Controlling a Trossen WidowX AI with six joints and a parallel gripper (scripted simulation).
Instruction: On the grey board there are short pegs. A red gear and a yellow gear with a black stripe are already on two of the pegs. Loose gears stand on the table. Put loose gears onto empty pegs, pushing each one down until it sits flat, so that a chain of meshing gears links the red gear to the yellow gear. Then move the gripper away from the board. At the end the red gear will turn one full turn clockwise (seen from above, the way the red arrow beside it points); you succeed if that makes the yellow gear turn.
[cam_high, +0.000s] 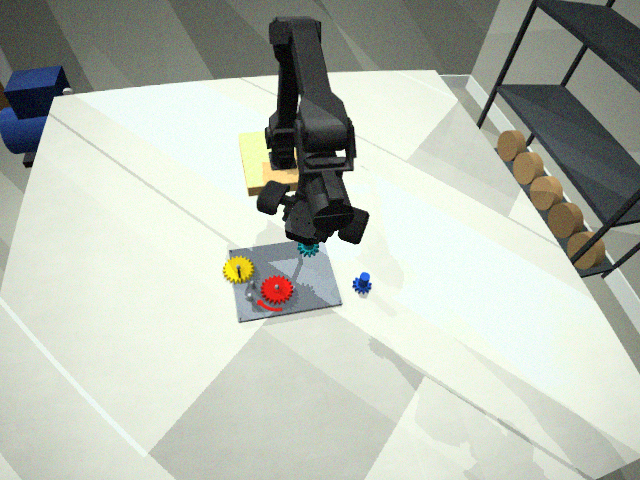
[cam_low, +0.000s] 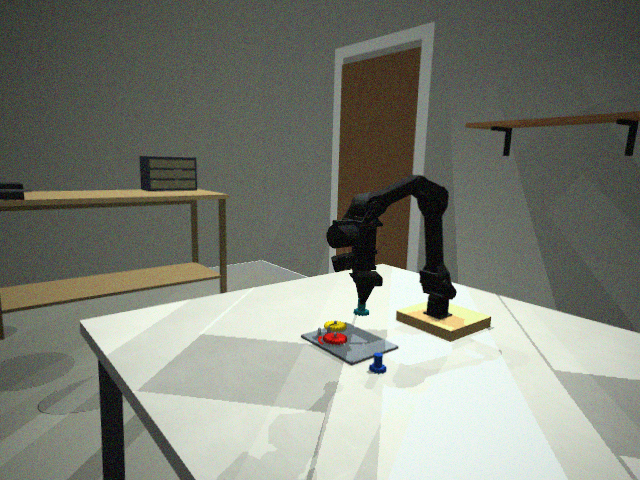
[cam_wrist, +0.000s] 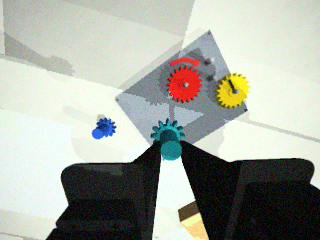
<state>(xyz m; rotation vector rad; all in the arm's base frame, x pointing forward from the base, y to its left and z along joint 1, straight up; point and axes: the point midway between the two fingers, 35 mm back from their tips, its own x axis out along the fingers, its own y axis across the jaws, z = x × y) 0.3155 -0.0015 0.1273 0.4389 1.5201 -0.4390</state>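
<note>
Now: the yellow gear 140 mm to the right of my gripper tip, 110 mm below it and 30 mm behind it. The rest, counted from my gripper tip: red gear 110 mm below, 60 mm to the right, 30 mm ahead; red arrow 120 mm below, 90 mm to the right, 60 mm ahead; teal gear 10 mm below.
</note>
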